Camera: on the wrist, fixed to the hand. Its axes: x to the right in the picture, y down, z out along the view.
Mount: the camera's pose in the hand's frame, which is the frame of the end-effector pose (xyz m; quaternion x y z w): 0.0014 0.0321 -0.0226 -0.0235 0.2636 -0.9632 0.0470
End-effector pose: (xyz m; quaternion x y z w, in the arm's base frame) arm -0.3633 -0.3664 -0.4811 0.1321 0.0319 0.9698 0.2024
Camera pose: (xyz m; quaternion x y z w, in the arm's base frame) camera -0.3830 -0.3954 -0.4988 -0.2849 0.1593 -0.1138 0.9383
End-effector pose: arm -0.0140 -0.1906 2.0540 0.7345 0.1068 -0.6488 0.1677
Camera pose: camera 0.0189 -0.2115 2.0584 -0.0987 -0.7720 -0.0041 0.6279
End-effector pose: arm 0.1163 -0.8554 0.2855 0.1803 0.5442 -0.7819 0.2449
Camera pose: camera 0.1341 -0.8437 0.2525 0.3153 -0.2822 0.2123 0.8808
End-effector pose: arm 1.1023 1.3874 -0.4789 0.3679 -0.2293 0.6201 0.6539
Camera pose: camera 1.0675 1.4043 -0.4856 0.0593 0.5014 -0.5091 0.6971
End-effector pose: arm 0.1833 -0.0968 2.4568 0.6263 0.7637 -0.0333 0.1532
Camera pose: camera 0.2098 -0.0831 2.4824 0.7010 -0.6803 -0.0339 0.2115
